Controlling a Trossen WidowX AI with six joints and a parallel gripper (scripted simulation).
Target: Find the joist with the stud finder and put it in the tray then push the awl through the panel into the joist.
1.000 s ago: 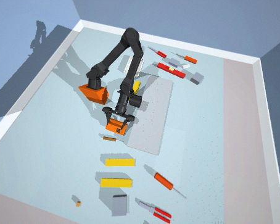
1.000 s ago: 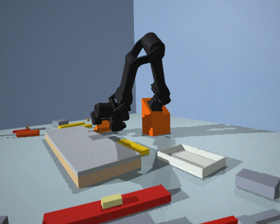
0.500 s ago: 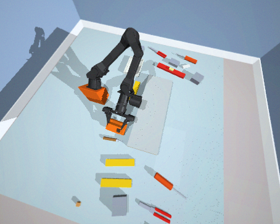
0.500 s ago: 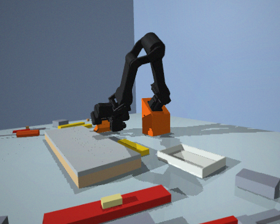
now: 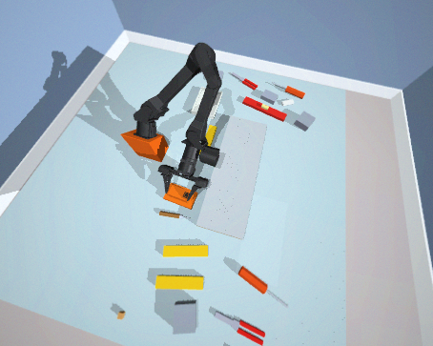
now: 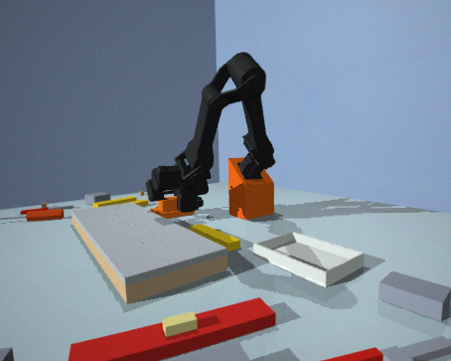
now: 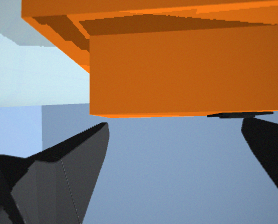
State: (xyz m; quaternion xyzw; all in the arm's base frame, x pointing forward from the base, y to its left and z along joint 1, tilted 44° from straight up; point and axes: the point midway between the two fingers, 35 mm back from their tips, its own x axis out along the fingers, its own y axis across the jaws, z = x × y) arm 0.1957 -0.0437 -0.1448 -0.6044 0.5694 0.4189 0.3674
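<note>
Now: gripper tip 1 cm short of the orange stud finder, 2 cm to the right of it and 2 cm above it. Also, from my gripper tip: brown-handled awl (2 cm ahead, 6 cm to the right, 5 cm below); red level (20 cm ahead, 58 cm to the left, 5 cm below); white tray (9 cm behind, 50 cm to the left, 5 cm below).
</note>
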